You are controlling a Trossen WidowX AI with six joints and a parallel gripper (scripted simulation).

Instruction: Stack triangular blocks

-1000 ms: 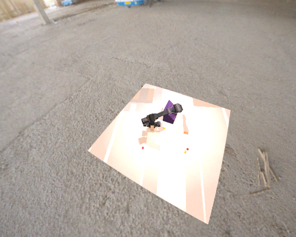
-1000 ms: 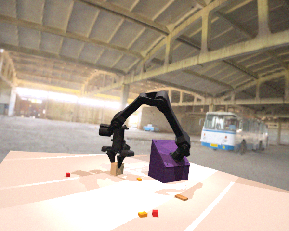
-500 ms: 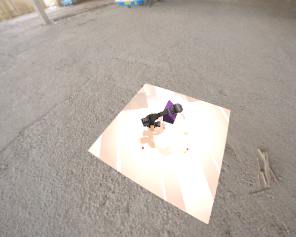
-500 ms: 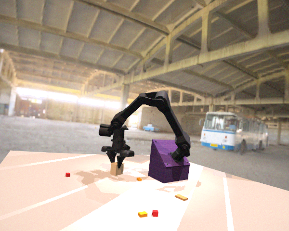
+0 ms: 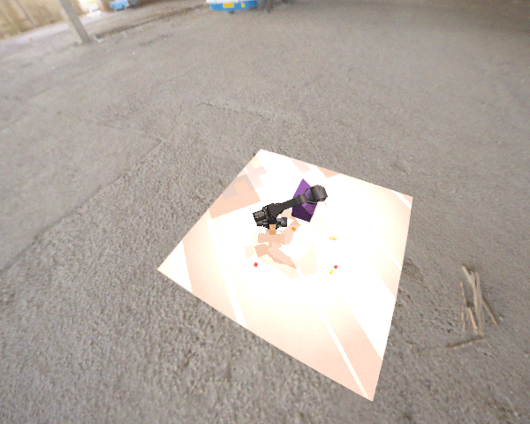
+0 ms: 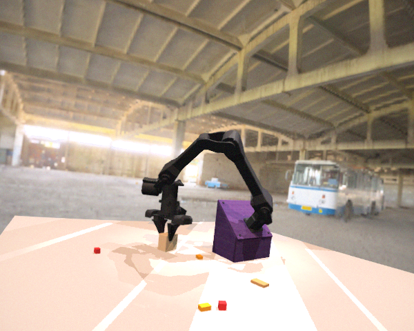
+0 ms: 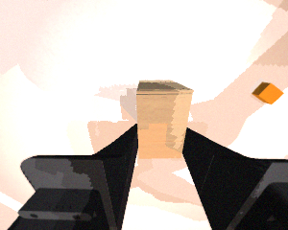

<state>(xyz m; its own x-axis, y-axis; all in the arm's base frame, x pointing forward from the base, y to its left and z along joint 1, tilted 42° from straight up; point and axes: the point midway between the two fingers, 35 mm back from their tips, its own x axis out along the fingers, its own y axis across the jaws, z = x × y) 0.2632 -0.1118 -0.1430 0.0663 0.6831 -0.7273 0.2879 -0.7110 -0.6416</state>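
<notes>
Now: the tan triangular block 1 cm above my gripper tip.
</notes>
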